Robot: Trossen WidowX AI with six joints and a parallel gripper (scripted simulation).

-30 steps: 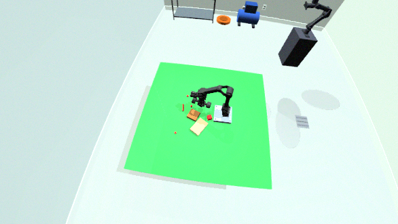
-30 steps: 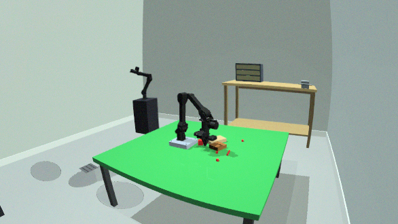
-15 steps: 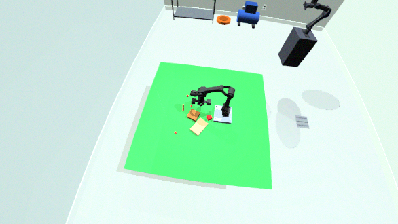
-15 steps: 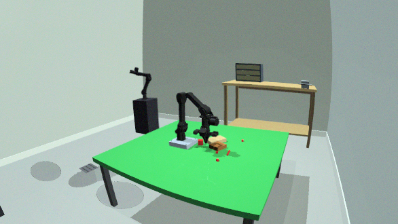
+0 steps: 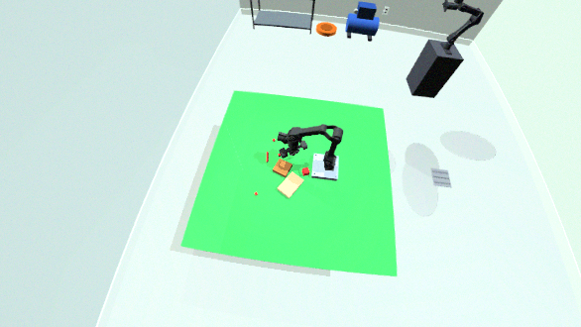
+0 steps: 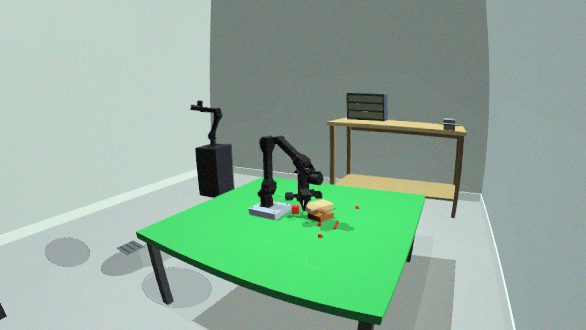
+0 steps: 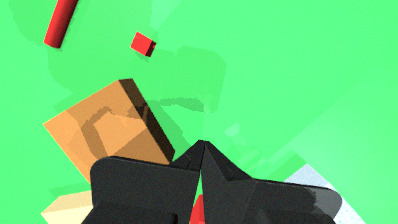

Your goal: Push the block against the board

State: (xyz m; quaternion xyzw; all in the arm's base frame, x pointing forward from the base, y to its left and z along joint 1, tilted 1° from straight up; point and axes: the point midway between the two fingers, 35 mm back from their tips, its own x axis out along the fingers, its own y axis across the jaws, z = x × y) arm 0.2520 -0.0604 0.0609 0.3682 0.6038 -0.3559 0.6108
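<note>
My gripper tip is now 80 mm to the right of the square block, 70 mm short of it and 50 mm above it. Also, from my gripper tip: red cube 100 mm to the left, 90 mm behind, 40 mm below; board 200 mm to the left, 50 mm below, 10 mm ahead.
</note>
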